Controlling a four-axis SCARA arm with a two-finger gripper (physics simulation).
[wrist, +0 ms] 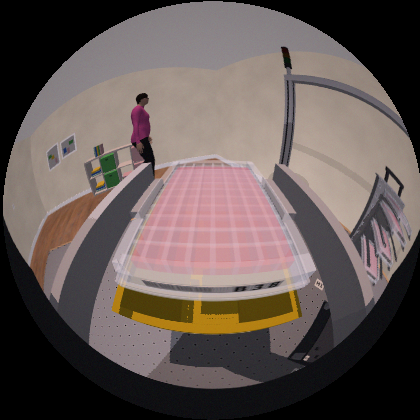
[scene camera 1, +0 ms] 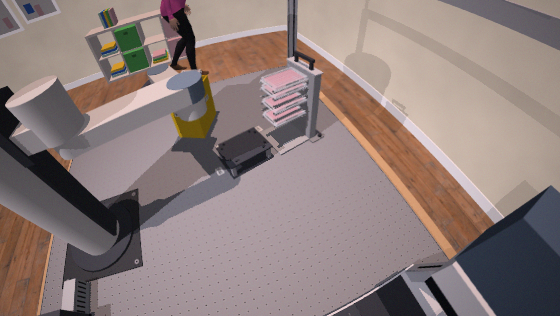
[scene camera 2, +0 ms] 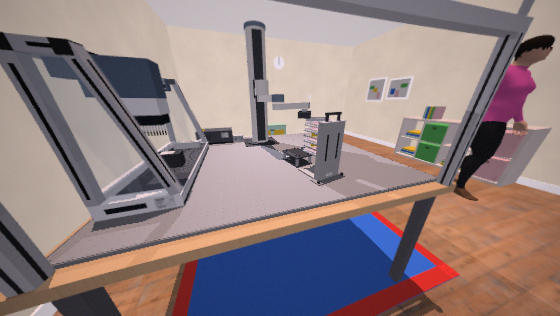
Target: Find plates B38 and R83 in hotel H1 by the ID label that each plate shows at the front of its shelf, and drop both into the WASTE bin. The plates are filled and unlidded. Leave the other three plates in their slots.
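Places are measured from the arm's base along level axes (x ahead, y left, z up), in millimetres.
Pixels of known places: gripper, fingertip midpoint: (wrist: 212,170); arm's base, origin of the base link: (scene camera 1: 104,236) (scene camera 2: 260,142).
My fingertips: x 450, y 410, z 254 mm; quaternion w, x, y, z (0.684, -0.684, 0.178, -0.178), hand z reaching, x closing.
Note:
For each thing: its top centre in the pictures, then the offset to it from my fingertips. "spot": a spot on its surface instead.
- plate B38, middle of its top: (wrist: 212,187) dx -12, dy -21, dz -2 mm
- yellow WASTE bin, middle of its top: (wrist: 206,228) (scene camera 1: 186,86) dx -15, dy -17, dz -41 mm
- black top handle, surface spot: (scene camera 1: 304,59) spot: dx +365, dy -235, dz +70 mm
- large framed instrument, surface spot: (scene camera 2: 125,95) spot: dx +328, dy -957, dz +144 mm
My gripper (wrist: 212,170) is shut on plate B38 (wrist: 212,225), a clear, unlidded plate with pink wells; its front label reads B38. The plate looks level, and in the wrist view it is above the yellow WASTE bin (scene camera 1: 197,129) (wrist: 215,326), whose rim and inside show through and below its front edge. In scene camera 1 the arm's end covers the gripper and plate. Hotel H1 (scene camera 1: 314,102) (scene camera 2: 328,150) (wrist: 371,206) stands apart from the bin, with several pink plates (scene camera 1: 285,79) on its shelves. Their labels cannot be read here, so R83 cannot be told apart.
A low dark stand (scene camera 1: 245,145) (scene camera 2: 297,154) is between the bin and the hotel's foot. The hotel has a black top handle (scene camera 1: 304,60) (wrist: 394,180). A large framed instrument (scene camera 2: 125,95) stands at the other side of the table. A person (scene camera 1: 184,35) (wrist: 141,125) is behind the table.

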